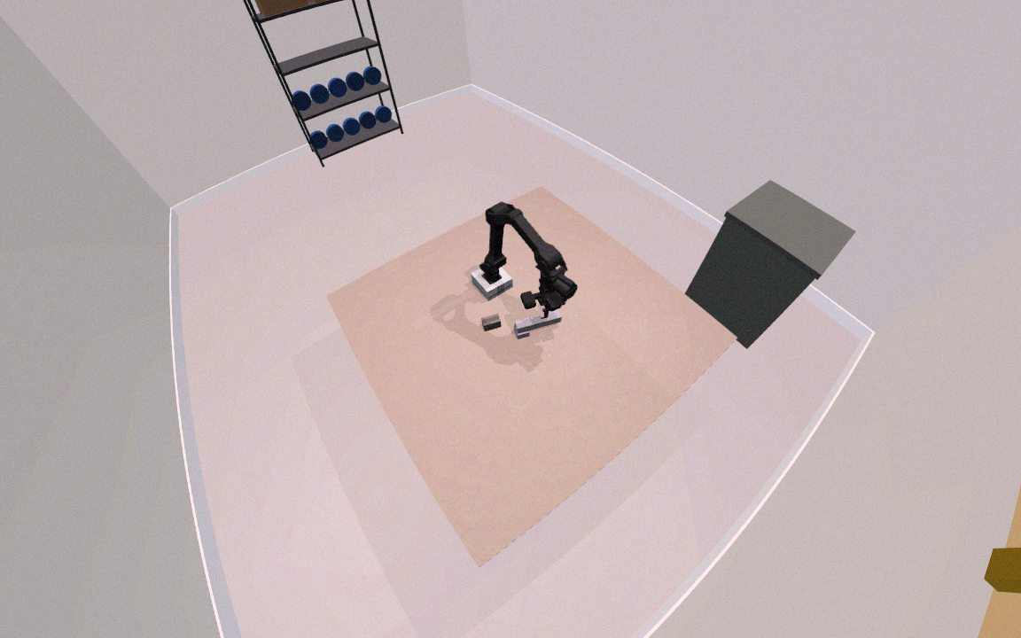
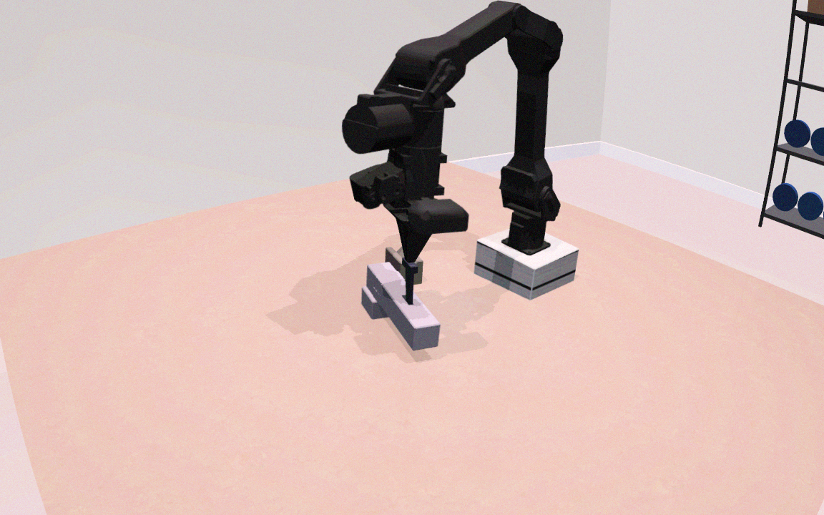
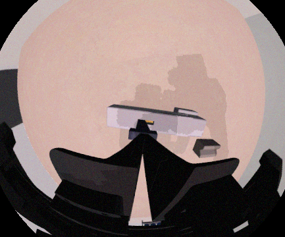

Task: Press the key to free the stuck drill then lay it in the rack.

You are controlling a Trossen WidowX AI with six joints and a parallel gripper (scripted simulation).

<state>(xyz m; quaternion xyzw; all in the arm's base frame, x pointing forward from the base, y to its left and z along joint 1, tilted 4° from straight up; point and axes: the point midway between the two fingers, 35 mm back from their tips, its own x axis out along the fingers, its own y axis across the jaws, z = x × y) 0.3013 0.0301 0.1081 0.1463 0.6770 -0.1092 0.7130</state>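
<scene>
The dark key is 30 mm below my gripper tip. The rest, counted from my gripper tip: drill 20 mm behind, 50 mm to the right, 70 mm below; dark rack 140 mm behind, 160 mm to the right, 100 mm below.
</scene>
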